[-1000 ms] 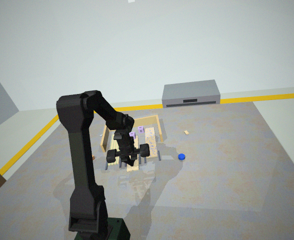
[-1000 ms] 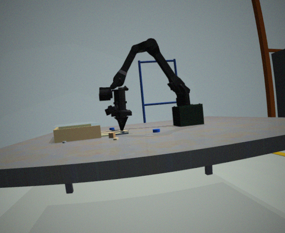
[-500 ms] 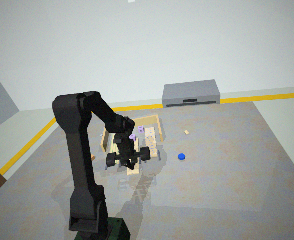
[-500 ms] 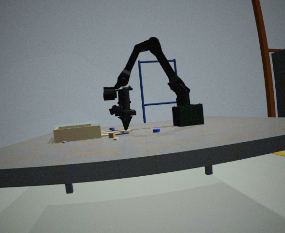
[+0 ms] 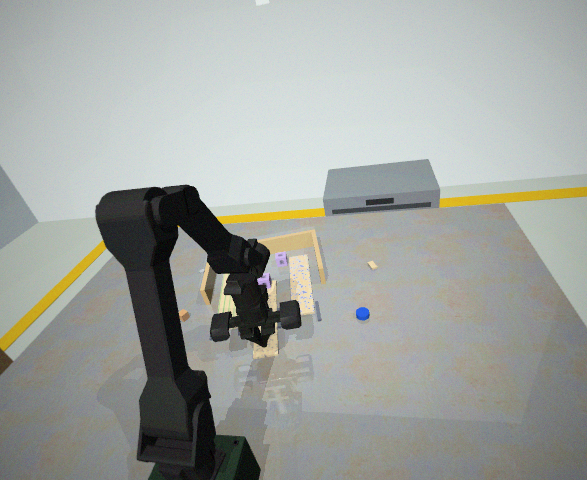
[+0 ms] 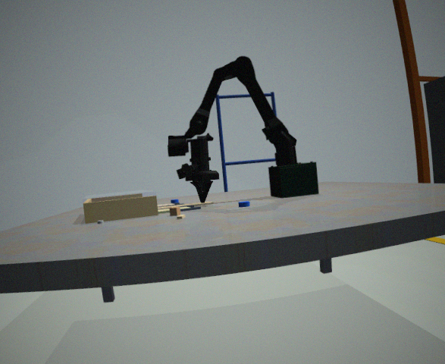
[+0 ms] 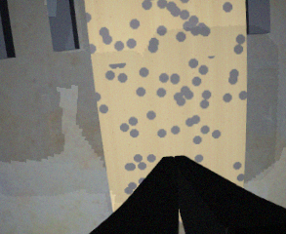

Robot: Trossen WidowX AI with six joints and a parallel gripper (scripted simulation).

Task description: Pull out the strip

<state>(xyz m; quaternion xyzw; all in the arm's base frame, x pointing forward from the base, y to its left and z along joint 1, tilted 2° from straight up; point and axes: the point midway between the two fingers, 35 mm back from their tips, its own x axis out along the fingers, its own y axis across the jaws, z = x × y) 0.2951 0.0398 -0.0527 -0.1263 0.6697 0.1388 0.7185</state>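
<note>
Now: gripper tip 90 mm short of the tan speckled strip and 40 mm to the right of it. Round my gripper tip: tan block 310 mm ahead, 190 mm to the right.
</note>
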